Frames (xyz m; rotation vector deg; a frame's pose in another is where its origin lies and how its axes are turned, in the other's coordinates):
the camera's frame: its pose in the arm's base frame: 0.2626 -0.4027 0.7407 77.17 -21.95 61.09
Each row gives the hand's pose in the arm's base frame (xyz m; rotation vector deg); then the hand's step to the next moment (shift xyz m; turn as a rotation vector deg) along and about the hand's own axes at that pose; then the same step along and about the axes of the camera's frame.
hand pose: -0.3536 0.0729 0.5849 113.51 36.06 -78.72
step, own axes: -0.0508 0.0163 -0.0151 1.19 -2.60 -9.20
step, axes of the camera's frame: 0.0436 0.0302 0.0163 6.08 -4.30 -6.11
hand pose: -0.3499 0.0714 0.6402 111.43 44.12 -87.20
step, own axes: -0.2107 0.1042 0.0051 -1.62 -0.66 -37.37
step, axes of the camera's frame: 0.1391 0.1144 0.1511 30.11 -16.98 -14.31
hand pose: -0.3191 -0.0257 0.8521 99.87 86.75 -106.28
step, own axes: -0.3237 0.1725 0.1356 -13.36 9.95 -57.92
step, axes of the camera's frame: 0.0452 0.0276 0.3875 50.51 -31.82 -8.30
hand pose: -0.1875 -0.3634 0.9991 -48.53 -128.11 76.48
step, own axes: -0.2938 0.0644 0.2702 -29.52 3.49 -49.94
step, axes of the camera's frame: -0.2492 -0.1237 0.2934 46.98 -32.56 10.51
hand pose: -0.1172 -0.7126 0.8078 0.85 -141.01 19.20
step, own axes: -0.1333 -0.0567 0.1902 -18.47 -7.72 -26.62
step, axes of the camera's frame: -0.2081 -0.1082 0.0466 23.29 -18.18 15.38
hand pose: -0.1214 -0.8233 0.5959 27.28 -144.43 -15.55
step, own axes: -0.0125 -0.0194 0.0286 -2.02 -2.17 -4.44
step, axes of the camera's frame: -0.0314 -0.0190 0.0004 3.30 -2.25 3.54
